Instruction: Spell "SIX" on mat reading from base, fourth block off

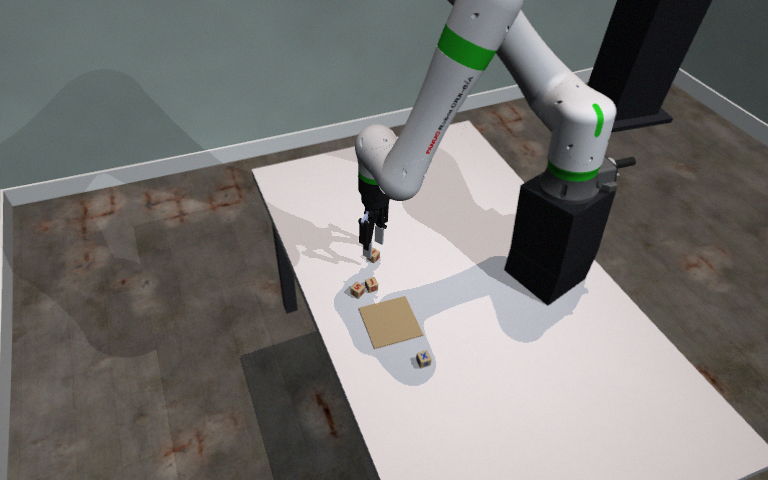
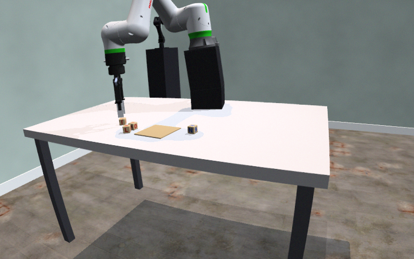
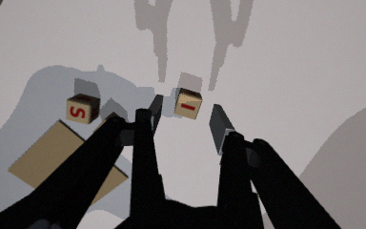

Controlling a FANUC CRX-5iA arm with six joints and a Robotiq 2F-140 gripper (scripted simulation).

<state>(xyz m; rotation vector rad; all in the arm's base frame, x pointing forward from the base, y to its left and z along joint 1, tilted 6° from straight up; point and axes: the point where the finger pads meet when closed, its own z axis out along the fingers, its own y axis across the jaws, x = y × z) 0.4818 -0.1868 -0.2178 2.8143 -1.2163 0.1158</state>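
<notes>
Now: hand 6 cm above the block. From my hand the other things lie so: tan mat: 24 cm to the left, 7 cm below, 2 cm ahead.
</notes>
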